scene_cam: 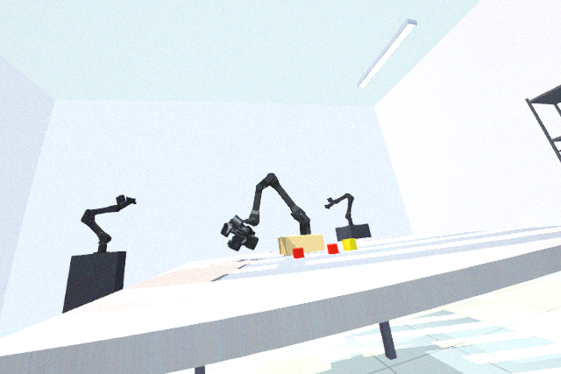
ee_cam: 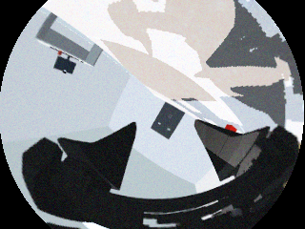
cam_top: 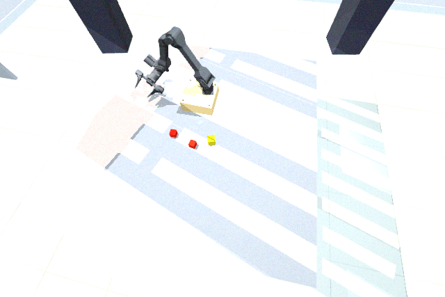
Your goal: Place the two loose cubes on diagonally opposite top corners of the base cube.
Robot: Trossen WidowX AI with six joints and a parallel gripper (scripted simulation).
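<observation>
The yellow cube is 41 cm to the left of my gripper tip, 27 cm ahead of it and 7 cm below it.
</observation>
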